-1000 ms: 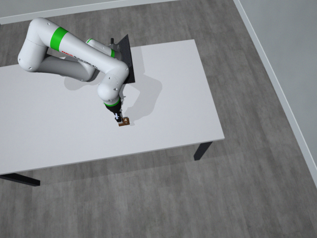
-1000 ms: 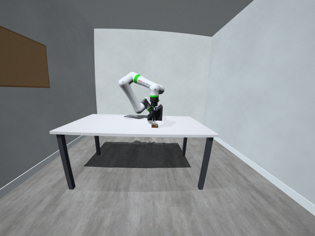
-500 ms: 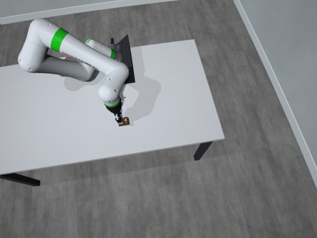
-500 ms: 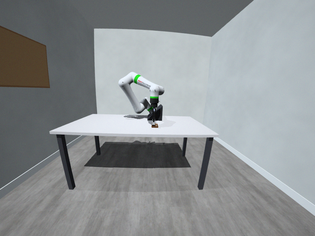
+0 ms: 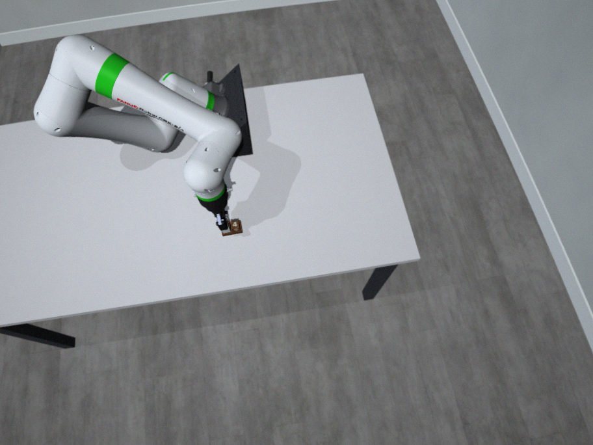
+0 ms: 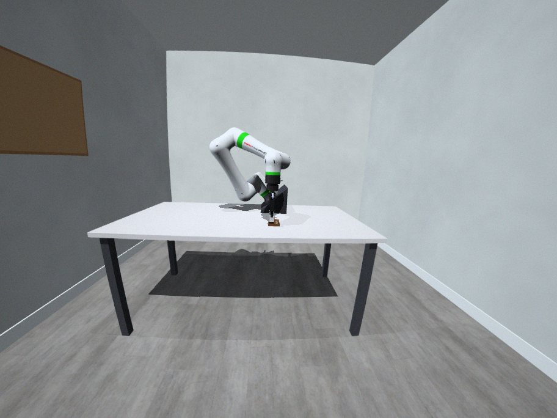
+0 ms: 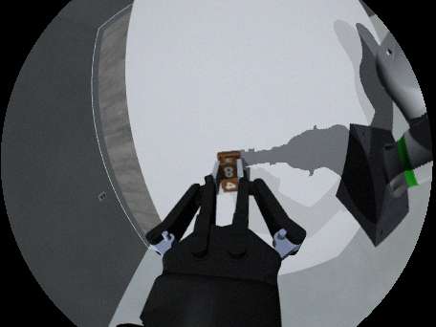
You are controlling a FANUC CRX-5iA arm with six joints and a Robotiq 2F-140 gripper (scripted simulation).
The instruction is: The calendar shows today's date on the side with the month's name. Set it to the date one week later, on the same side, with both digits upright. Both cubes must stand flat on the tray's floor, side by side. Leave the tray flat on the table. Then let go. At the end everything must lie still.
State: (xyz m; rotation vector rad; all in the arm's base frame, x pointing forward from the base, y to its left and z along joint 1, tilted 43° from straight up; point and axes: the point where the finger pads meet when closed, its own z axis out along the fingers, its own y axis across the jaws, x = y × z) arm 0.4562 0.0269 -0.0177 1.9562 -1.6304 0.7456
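My hand is 40 mm above the brown cube and 30 mm to the right of it. Also, from my hand: brown wooden tray: 50 mm below, 20 mm to the left.
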